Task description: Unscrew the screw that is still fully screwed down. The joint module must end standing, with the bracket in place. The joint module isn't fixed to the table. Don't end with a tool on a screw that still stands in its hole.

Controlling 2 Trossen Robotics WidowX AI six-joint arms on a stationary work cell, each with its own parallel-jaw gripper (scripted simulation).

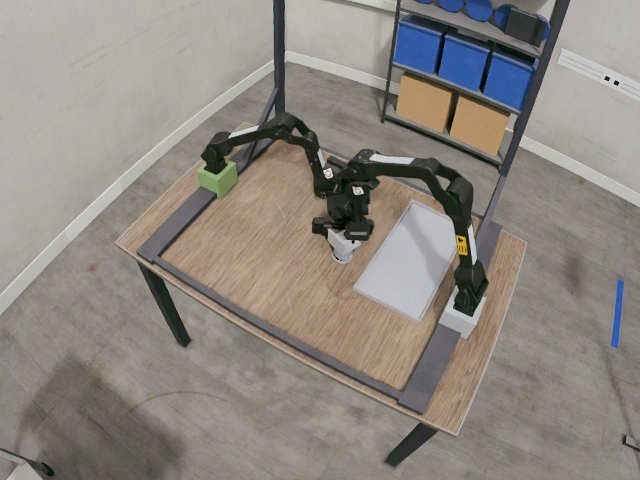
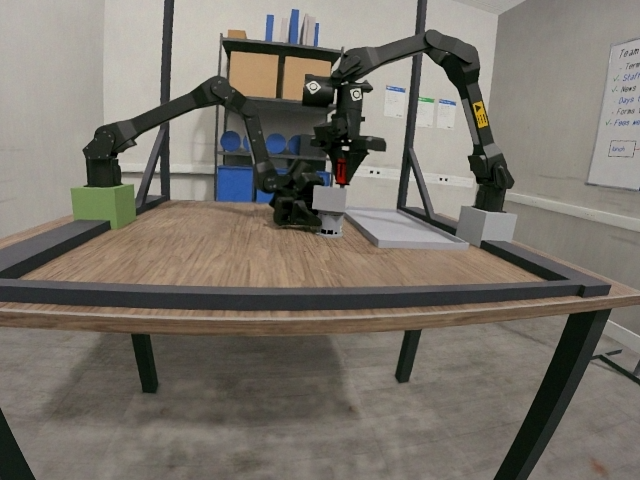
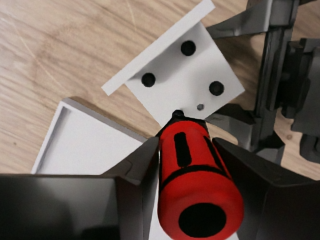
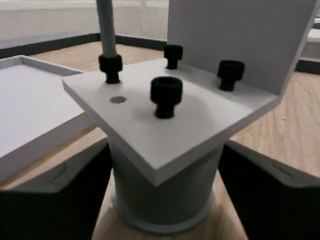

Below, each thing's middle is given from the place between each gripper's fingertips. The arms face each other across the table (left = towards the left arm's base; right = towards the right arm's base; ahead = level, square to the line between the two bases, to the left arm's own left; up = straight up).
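Grey bracket (image 2: 324, 198): 2 cm to the right of my left hand, 1 cm ahead of it, 8 cm below it. Grey joint module (image 4: 186, 198): 12 cm below my left hand, 2 cm to the right of it, 1 cm ahead of it. Shallow grey tray (image 1: 405, 272): 17 cm to the left of my left hand, 15 cm below it, 12 cm behind it. Going by their middles, of the things named here the tray is the farthest from my left hand.
Grey joint module: 20 mm ahead of my right hand and 20 mm to the left of it. Grey bracket, from my right hand: 20 mm ahead, 20 mm to the left, 40 mm above. Shallow grey tray, from my right hand: 30 mm below, 100 mm behind, 210 mm to the left. By its middle, the grey joint module is nearer to my right hand than to my left hand.
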